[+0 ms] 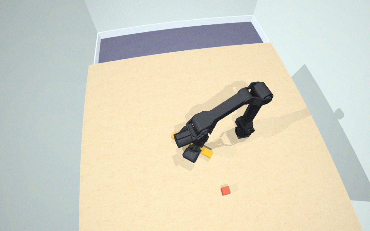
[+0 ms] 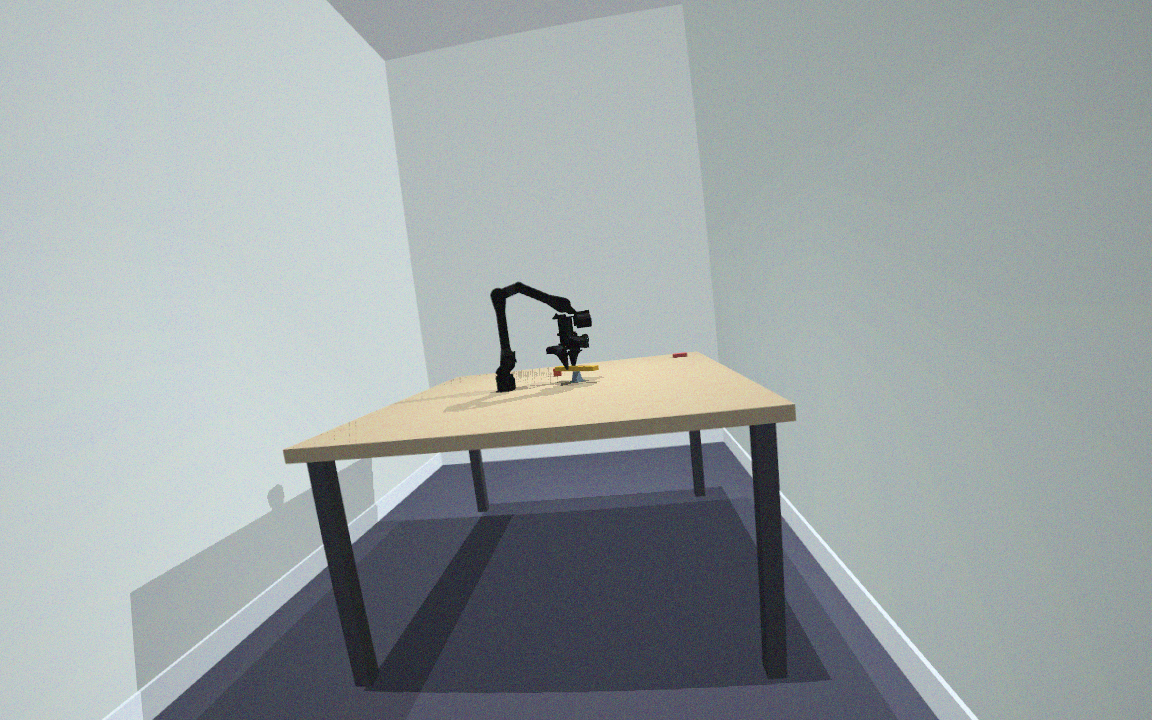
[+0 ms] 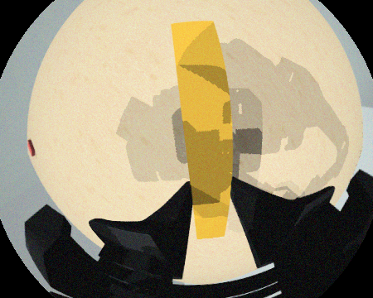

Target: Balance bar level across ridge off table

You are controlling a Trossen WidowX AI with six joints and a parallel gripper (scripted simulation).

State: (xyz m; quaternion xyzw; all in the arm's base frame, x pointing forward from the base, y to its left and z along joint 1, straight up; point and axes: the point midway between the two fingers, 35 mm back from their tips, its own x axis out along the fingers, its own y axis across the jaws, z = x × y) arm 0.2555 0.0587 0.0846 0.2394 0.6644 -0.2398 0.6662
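Right now the yellow bar is 2 cm ahead of my gripper tip and 2 cm to the right of it. Round my gripper tip: red cube (9 cm behind, 22 cm to the left, 3 cm below).
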